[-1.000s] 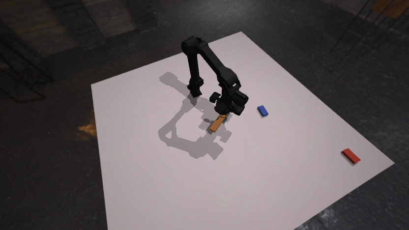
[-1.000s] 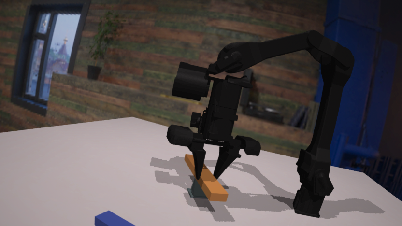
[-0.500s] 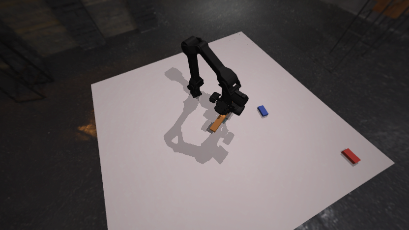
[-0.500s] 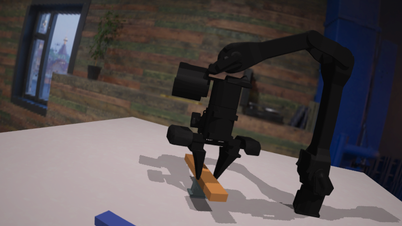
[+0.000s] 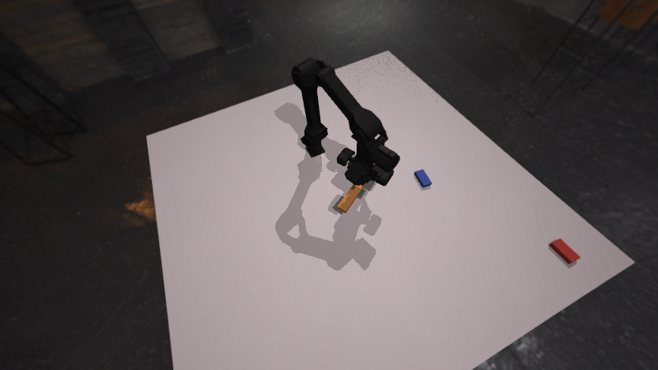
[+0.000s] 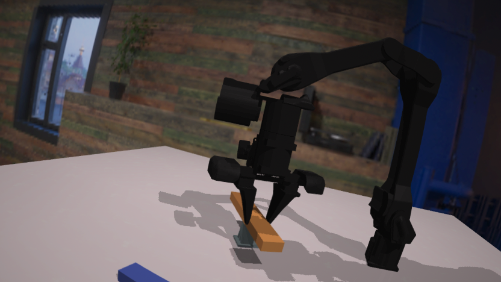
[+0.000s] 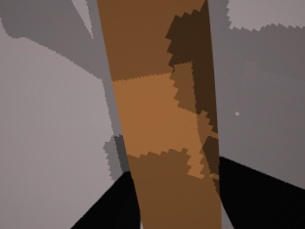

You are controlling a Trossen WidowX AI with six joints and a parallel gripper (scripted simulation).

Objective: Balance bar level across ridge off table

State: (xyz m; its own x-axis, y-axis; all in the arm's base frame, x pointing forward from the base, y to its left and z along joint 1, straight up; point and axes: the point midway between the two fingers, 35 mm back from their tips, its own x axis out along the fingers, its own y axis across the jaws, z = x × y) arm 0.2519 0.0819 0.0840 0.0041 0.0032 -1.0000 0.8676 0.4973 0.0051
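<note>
The orange bar is 10 mm ahead of my gripper tip and 30 mm to the right of it. The rest, counted from my gripper tip: blue block (80 mm ahead, 210 mm to the left, 40 mm below); then red block (490 mm ahead, 420 mm to the left, 40 mm below).
</note>
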